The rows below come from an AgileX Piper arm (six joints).
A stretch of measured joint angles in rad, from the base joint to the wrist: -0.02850 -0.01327 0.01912 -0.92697 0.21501 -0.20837; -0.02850 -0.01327 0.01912 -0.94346 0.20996 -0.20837; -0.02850 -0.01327 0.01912 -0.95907 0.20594 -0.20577; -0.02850 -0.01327 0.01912 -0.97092 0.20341 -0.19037; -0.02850 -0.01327 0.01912 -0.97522 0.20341 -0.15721; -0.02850 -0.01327 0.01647 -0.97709 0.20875 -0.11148; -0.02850 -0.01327 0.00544 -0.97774 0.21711 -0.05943; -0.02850 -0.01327 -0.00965 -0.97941 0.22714 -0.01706; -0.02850 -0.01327 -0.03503 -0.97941 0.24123 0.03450; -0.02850 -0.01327 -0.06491 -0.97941 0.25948 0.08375; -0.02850 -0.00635 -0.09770 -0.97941 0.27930 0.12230; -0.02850 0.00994 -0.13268 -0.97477 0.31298 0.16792; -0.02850 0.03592 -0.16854 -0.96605 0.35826 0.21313; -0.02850 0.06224 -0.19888 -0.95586 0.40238 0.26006; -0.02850 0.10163 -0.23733 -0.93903 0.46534 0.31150
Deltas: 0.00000 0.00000 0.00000 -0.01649 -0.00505 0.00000; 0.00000 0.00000 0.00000 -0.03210 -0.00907 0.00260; 0.00000 0.00000 0.00000 -0.04395 -0.01160 0.01800; 0.00000 0.00000 0.00000 -0.04825 -0.01160 0.05116; 0.00000 0.00000 -0.00265 -0.05012 -0.00626 0.09689; 0.00000 0.00000 -0.01368 -0.05077 0.00210 0.14894; 0.00000 0.00000 -0.02877 -0.05244 0.01213 0.19131; 0.00000 0.00000 -0.05415 -0.05244 0.02622 0.24287; 0.00000 0.00000 -0.08403 -0.05244 0.04447 0.29212; 0.00000 0.00692 -0.11682 -0.05244 0.06429 0.33067; 0.00000 0.02321 -0.15180 -0.04780 0.09797 0.37629; 0.00000 0.04919 -0.18766 -0.03908 0.14325 0.42150; 0.00000 0.07551 -0.21800 -0.02889 0.18737 0.46843; 0.00000 0.11490 -0.25645 -0.01206 0.25033 0.51987
